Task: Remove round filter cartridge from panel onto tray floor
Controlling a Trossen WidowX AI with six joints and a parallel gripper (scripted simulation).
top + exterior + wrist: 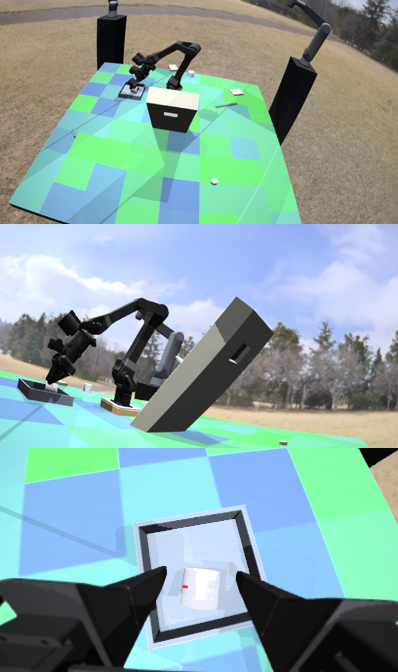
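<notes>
My gripper tip is now 2 cm to the right of the filter cartridge and 2 cm above it. Round my gripper tip: tray (4 cm below).
</notes>
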